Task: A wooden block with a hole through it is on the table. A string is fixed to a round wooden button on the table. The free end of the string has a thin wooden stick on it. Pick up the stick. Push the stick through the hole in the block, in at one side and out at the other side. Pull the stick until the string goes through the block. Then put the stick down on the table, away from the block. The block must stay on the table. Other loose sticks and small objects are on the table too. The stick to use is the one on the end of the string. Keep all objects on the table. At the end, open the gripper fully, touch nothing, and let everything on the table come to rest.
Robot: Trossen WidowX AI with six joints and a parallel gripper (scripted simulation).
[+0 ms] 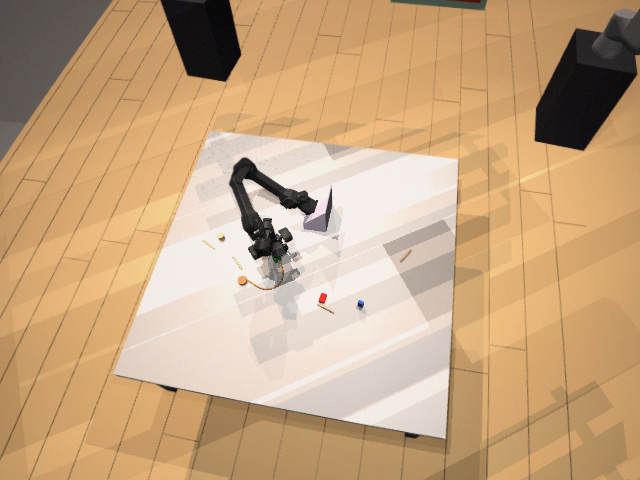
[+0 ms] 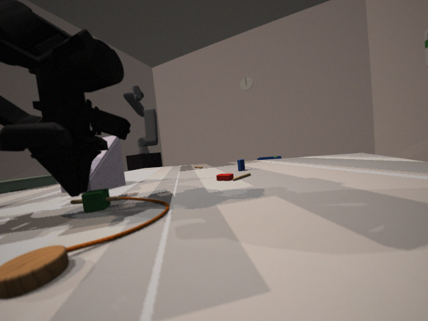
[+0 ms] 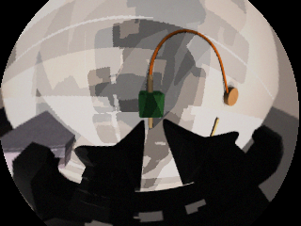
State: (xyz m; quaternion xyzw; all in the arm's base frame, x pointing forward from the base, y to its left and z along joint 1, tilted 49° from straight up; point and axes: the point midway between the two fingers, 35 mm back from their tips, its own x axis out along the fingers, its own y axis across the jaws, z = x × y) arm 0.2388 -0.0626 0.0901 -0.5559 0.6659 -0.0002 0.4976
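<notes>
My gripper tip is now 2 cm to the right of the green block, 1 cm short of it and 1 cm above it. From my gripper tip the other things lie so: small wooden cylinder: 26 cm to the right, 2 cm behind, 1 cm below; round wooden button: 15 cm ahead, 9 cm to the right, 2 cm below; red block: 26 cm to the left, 14 cm ahead, 2 cm below.
</notes>
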